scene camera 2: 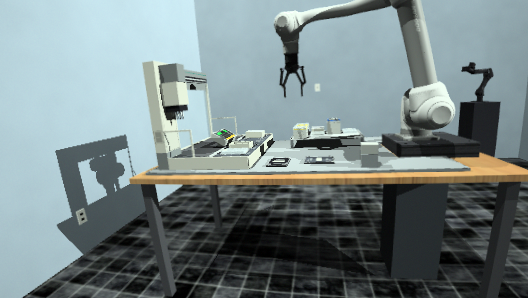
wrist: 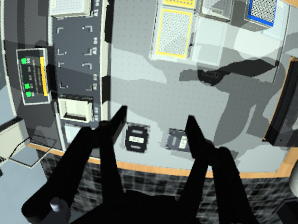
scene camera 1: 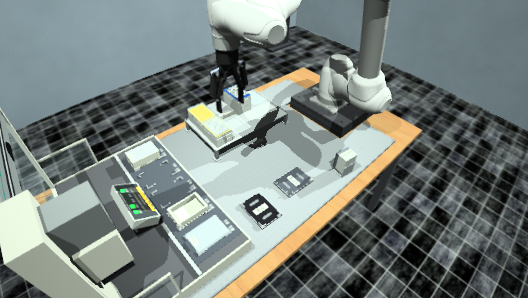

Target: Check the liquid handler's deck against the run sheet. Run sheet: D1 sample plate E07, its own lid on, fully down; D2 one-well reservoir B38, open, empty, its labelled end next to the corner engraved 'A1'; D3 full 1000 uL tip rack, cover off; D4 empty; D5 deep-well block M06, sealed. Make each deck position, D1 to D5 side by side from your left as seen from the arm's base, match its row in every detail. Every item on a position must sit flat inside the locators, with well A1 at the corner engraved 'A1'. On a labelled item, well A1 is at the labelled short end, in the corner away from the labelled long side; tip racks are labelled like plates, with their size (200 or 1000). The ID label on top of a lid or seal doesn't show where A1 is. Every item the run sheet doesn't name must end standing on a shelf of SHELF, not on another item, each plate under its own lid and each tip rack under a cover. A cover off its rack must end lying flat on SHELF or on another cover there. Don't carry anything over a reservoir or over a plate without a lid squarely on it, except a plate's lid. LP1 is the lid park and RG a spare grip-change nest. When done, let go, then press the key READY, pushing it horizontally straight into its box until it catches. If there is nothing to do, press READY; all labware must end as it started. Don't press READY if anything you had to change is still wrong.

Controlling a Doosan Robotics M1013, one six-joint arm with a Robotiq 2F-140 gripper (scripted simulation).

In view: the gripper (scene camera 1: 230,106), a white reservoir (scene camera 1: 189,209) and a shelf (scene camera 1: 258,117).
The white reservoir also shows in the wrist view (wrist: 71,108). The gripper is seen too in the wrist view (wrist: 156,118).
